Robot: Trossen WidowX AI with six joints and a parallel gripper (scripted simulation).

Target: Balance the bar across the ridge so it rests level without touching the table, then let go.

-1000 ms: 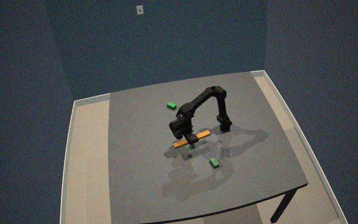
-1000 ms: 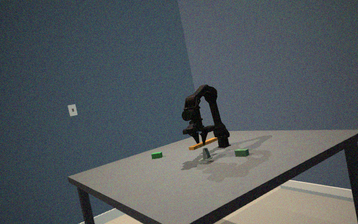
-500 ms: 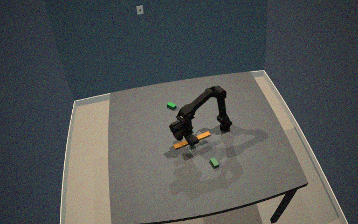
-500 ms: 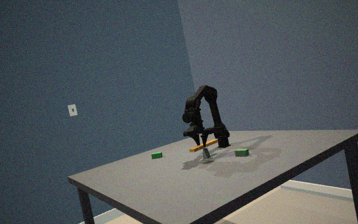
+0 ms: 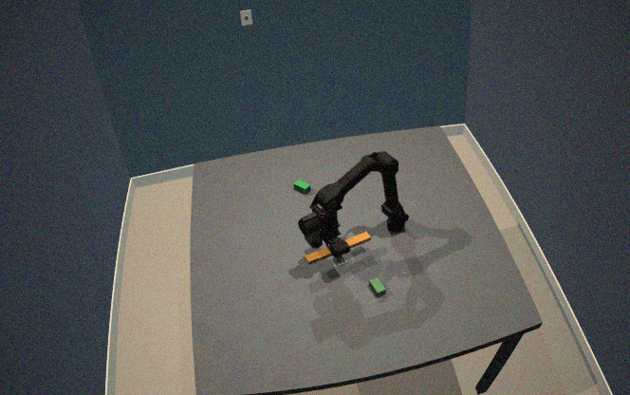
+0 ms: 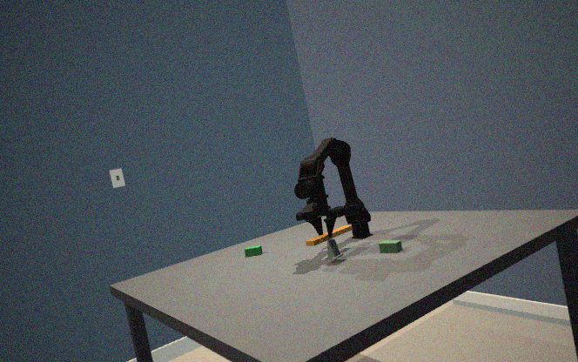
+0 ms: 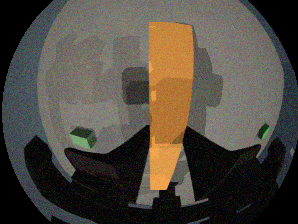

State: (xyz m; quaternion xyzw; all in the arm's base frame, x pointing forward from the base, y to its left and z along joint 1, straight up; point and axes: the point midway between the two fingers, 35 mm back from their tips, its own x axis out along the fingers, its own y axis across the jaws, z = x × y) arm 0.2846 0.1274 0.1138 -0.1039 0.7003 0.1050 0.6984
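Now: gripper tip 3 cm past the bar and 1 cm to the left of it.
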